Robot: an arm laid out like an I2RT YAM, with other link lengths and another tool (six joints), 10 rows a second.
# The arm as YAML. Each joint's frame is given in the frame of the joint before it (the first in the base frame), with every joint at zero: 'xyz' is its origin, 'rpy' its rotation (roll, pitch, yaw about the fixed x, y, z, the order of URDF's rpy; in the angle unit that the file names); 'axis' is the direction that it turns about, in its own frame. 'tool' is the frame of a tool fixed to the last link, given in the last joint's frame.
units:
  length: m
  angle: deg
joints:
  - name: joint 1
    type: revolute
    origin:
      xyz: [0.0, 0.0, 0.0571]
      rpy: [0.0, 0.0, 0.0]
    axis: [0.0, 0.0, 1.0]
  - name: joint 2
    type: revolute
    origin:
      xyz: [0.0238, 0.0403, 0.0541]
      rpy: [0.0, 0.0, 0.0]
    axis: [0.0, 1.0, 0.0]
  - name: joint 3
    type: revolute
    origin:
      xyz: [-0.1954, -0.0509, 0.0]
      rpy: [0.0, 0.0, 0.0]
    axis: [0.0, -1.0, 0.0]
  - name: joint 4
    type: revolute
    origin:
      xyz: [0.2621, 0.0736, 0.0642]
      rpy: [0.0, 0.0, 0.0]
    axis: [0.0, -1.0, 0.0]
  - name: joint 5
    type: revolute
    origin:
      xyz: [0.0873, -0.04, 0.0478]
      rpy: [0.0, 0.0, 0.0]
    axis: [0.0, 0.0, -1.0]
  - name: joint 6
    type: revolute
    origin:
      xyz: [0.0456, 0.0, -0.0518]
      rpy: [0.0, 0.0, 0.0]
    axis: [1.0, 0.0, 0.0]
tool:
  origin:
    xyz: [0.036, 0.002, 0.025]
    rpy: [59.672, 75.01, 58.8]
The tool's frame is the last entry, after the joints.
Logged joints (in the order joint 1, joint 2, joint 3, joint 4, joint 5, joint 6), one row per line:
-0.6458, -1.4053, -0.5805, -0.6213, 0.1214, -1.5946
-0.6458, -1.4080, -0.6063, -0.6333, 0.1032, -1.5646
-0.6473, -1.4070, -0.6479, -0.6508, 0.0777, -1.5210
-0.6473, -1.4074, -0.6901, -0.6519, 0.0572, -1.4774
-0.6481, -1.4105, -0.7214, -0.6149, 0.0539, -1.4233
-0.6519, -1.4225, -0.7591, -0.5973, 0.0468, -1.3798
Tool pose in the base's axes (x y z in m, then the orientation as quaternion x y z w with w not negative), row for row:
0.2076, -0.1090, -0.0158, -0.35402, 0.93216, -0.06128, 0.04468
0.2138, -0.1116, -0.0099, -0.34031, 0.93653, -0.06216, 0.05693
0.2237, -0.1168, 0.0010, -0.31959, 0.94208, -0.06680, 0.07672
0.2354, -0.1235, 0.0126, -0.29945, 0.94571, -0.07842, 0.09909
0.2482, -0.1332, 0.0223, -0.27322, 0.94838, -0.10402, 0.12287
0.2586, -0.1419, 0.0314, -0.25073, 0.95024, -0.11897, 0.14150
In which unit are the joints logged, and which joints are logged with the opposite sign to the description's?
The joints are logged in radians. Opposite sign: joint 2, joint 3.
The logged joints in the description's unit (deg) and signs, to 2 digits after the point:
-37.00, 80.52, 33.26, -35.60, 6.96, -91.36
-37.00, 80.67, 34.74, -36.29, 5.91, -89.64
-37.09, 80.62, 37.12, -37.29, 4.45, -87.15
-37.09, 80.64, 39.54, -37.35, 3.28, -84.65
-37.13, 80.82, 41.33, -35.23, 3.09, -81.55
-37.35, 81.50, 43.49, -34.22, 2.68, -79.06

